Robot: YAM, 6 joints.
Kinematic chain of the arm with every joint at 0, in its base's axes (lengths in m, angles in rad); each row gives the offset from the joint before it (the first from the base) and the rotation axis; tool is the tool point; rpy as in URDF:
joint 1: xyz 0 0 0.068 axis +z
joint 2: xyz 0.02 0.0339 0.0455 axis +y
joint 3: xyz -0.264 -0.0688 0 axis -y
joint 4: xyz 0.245 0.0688 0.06 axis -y
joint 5: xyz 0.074 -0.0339 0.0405 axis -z
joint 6: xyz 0.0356 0 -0.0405 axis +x
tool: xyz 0 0 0 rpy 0 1.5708 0
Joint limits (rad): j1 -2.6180..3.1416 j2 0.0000..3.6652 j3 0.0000..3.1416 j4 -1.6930..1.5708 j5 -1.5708..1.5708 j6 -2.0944..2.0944
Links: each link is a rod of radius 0.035 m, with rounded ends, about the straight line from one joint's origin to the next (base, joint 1, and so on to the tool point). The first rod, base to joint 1, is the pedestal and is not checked.
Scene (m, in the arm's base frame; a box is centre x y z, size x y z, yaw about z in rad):
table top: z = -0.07
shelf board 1: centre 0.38 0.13 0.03 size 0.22 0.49 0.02 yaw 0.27
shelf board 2: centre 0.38 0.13 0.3 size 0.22 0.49 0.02 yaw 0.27
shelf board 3: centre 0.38 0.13 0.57 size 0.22 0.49 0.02 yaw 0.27
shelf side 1: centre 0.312 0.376 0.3 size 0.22 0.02 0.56 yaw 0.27
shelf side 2: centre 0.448 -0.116 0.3 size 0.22 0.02 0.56 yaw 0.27
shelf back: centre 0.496 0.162 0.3 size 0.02 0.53 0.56 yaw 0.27
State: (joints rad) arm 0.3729 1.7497 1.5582 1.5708 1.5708 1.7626
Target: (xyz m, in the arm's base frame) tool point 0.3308 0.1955 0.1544
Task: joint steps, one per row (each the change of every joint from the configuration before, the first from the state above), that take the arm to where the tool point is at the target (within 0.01 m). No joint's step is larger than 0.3 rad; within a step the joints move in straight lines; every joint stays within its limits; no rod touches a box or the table.
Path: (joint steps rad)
1: 0.1166 -0.1983 -0.2501 -0.0077 0.0000 0.0081
2: 0.1167 -0.1983 -0.2500 -0.0078 0.0000 0.0082
3: 0.1166 -0.1983 -0.2501 -0.0077 0.0000 0.0081
4: 0.1167 -0.1983 -0.2501 -0.0077 0.0000 0.0082
5: 0.0267 0.2341 -0.1064 0.0103 0.0000 -0.0109
6: 0.0268 0.2340 -0.1064 0.0103 0.0000 -0.0108
7: 0.0267 0.2341 -0.1064 0.0103 0.0000 -0.0109
8: -0.0977 0.1643 0.2429 -0.0163 0.0000 0.0000
9: -0.0977 0.1643 0.2428 -0.0163 0.0000 0.0000
10: -0.0977 0.1643 0.2429 -0.0163 0.0000 0.0000

